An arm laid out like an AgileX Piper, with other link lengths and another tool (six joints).
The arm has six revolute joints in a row. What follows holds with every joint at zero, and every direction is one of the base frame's. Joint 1 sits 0.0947 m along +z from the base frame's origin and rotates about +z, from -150 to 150 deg. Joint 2 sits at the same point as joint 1 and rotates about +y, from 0 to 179.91 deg. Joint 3 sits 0.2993 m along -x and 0.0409 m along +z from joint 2 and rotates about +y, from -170 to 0 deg. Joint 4 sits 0.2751 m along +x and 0.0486 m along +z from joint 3 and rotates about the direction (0.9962, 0, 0.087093), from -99.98 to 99.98 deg. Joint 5 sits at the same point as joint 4 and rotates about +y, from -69.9 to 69.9 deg. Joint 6 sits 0.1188 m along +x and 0.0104 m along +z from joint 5 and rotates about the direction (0.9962, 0, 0.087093), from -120 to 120 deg. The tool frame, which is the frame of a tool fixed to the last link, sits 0.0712 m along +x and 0.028 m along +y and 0.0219 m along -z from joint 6; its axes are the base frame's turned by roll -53.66, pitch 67.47 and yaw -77.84 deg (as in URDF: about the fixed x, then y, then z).
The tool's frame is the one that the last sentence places.
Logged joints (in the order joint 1, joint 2, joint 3, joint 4, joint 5, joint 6), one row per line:
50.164, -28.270, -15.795, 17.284, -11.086, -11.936
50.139, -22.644, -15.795, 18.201, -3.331, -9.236
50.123, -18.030, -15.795, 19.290, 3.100, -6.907
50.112, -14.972, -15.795, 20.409, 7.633, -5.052
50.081, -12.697, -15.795, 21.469, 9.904, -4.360
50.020, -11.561, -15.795, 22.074, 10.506, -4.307
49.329, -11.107, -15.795, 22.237, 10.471, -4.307
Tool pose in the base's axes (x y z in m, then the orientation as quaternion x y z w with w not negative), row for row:
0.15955, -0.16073, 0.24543, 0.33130, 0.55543, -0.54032, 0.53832
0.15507, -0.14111, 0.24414, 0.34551, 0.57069, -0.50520, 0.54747
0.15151, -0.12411, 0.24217, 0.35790, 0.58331, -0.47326, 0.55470
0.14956, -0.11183, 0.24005, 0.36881, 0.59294, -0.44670, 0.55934
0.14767, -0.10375, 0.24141, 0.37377, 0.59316, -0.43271, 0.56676
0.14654, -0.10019, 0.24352, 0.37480, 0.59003, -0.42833, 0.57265
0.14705, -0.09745, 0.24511, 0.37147, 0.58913, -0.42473, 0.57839
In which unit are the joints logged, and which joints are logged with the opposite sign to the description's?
The joints are logged in degrees. Opposite sign: joint 1, joint 2.
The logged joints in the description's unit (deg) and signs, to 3 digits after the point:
-50.164, 28.270, -15.795, 17.284, -11.086, -11.936
-50.139, 22.644, -15.795, 18.201, -3.331, -9.236
-50.123, 18.030, -15.795, 19.290, 3.100, -6.907
-50.112, 14.972, -15.795, 20.409, 7.633, -5.052
-50.081, 12.697, -15.795, 21.469, 9.904, -4.360
-50.020, 11.561, -15.795, 22.074, 10.506, -4.307
-49.329, 11.107, -15.795, 22.237, 10.471, -4.307

